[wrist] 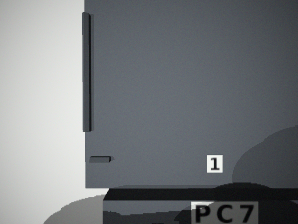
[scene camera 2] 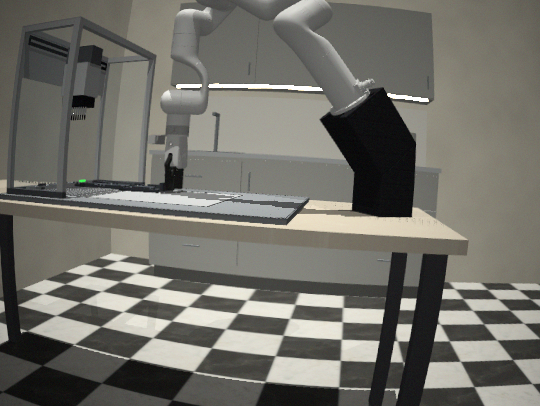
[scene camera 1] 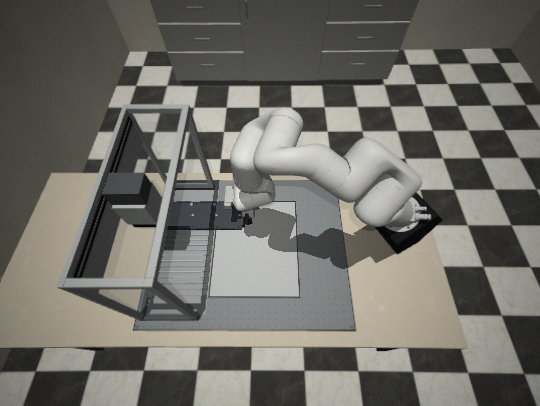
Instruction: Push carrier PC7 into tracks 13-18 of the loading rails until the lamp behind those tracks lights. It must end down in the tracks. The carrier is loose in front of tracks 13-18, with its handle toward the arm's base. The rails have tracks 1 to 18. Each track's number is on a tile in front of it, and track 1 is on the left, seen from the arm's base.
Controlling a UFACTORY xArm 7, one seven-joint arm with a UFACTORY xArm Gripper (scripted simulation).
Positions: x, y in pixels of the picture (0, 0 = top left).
Scene:
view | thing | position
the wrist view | carrier PC7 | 179, 111
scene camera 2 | gripper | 173, 189
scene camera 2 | pipette head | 87, 77
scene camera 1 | carrier PC7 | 205, 215

